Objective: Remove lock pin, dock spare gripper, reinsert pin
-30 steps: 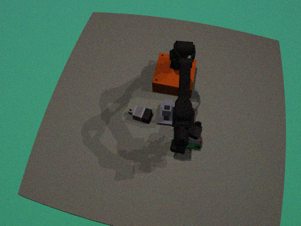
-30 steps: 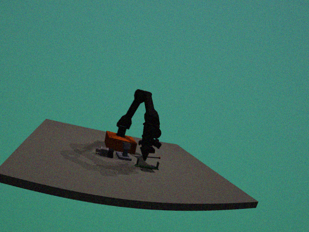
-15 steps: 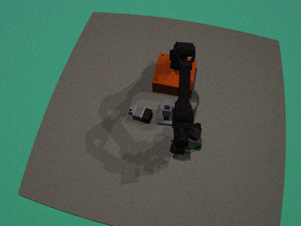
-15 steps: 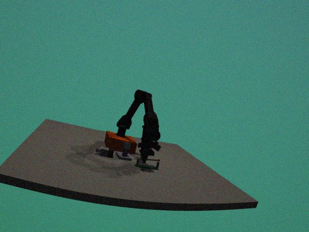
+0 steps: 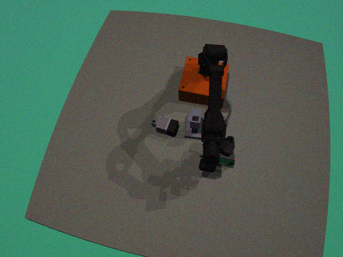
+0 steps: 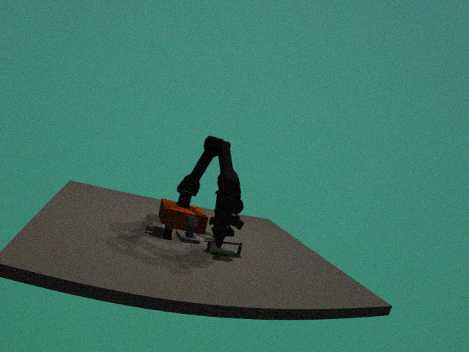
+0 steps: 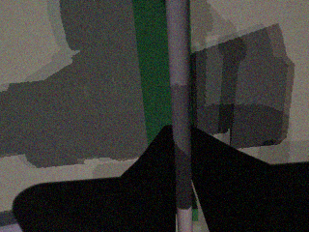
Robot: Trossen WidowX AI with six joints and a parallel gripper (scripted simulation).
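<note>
Now: the green rack 20 mm to the left of my gripper tip. From my gripper tip the other things lie so: spare gripper: 230 mm to the right, 100 mm behind; grey mount: 130 mm behind, 100 mm to the right, 30 mm above.
</note>
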